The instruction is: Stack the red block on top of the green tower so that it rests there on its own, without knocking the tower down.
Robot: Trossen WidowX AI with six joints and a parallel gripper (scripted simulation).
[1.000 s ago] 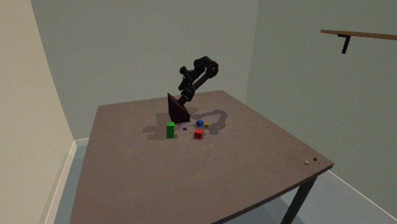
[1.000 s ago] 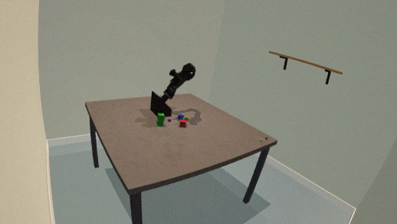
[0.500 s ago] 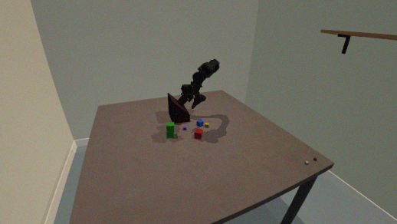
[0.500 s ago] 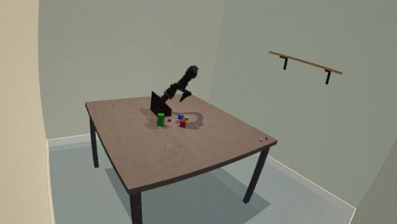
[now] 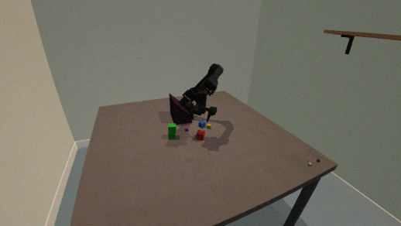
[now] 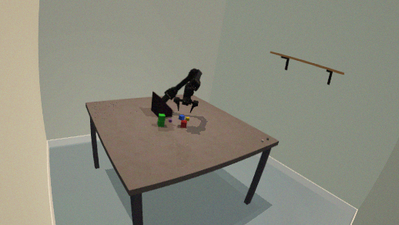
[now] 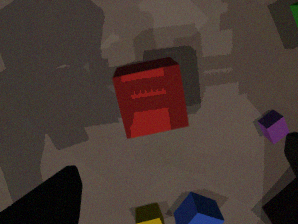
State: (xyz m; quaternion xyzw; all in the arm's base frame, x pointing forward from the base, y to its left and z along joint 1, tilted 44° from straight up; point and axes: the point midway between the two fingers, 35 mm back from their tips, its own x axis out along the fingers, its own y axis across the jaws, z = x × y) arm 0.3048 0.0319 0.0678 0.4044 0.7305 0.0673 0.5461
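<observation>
My gripper tip is now 10 cm above the red block, 1 cm to the right of it and 1 cm short of it. From my gripper tip the other things lie so: tiny purple block 11 cm below, 10 cm behind, 7 cm to the right; small yellow block 11 cm below, 10 cm behind, 9 cm to the left; blue block 13 cm behind, 11 cm below, 5 cm to the left.
</observation>
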